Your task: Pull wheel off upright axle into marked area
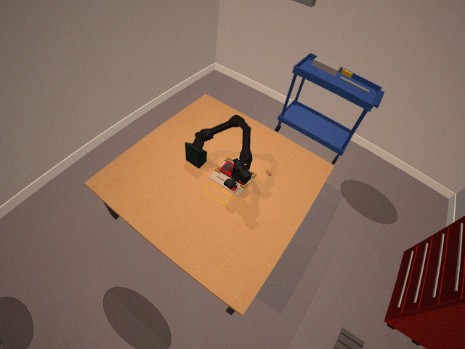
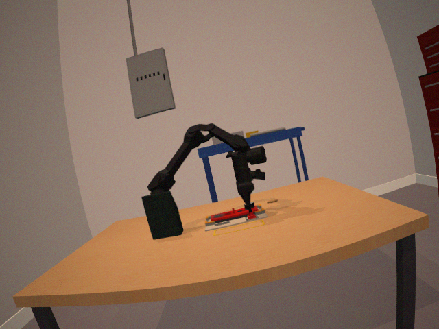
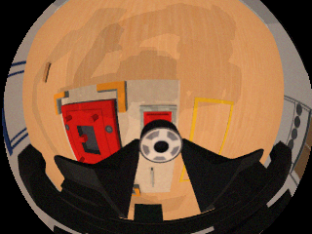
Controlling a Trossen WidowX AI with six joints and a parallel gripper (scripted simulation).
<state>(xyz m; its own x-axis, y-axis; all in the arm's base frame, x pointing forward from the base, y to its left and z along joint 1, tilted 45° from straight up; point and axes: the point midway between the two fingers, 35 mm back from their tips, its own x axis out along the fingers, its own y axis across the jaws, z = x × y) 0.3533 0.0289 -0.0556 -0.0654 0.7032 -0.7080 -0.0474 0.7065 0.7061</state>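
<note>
Right now my gripper tip is 20 mm above the upright axle. Round my gripper tip: brown block (280 mm to the left, 110 mm ahead, 50 mm below); then pale baseplate (90 mm to the left, 60 mm behind, 40 mm below); then wheel (right at my gripper tip).
</note>
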